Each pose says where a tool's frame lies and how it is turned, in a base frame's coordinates. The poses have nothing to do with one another.
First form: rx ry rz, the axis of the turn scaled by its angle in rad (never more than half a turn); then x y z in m.
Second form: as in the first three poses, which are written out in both.
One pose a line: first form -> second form
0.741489 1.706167 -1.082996 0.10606 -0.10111 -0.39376 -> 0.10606 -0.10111 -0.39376 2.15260 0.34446 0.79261 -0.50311
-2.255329 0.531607 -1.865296 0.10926 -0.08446 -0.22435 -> 0.10926 -0.08446 -0.22435 2.97463 -0.75819 0.17871 -0.62707
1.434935 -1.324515 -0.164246 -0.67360 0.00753 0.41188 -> -0.67360 0.00753 0.41188 1.95968 0.73223 -0.67588 -0.08381
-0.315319 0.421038 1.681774 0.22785 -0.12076 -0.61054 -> 0.22785 -0.12076 -0.61054 1.76212 -0.17894 0.23894 0.95440
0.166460 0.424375 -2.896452 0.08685 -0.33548 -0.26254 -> 0.08685 -0.33548 -0.26254 2.93210 0.05677 0.14473 -0.98784
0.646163 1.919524 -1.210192 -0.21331 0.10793 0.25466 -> -0.21331 0.10793 0.25466 2.35938 0.27387 0.81357 -0.51293
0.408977 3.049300 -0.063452 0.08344 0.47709 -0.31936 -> 0.08344 0.47709 -0.31936 3.07726 0.13290 0.99091 -0.02062
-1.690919 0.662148 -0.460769 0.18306 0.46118 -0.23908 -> 0.18306 0.46118 -0.23908 1.87349 -0.90255 0.35343 -0.24594
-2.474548 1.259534 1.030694 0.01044 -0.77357 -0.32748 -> 0.01044 -0.77357 -0.32748 2.96178 -0.83549 0.42526 0.34800
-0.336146 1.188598 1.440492 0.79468 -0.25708 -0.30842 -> 0.79468 -0.25708 -0.30842 1.89757 -0.17715 0.62638 0.75912
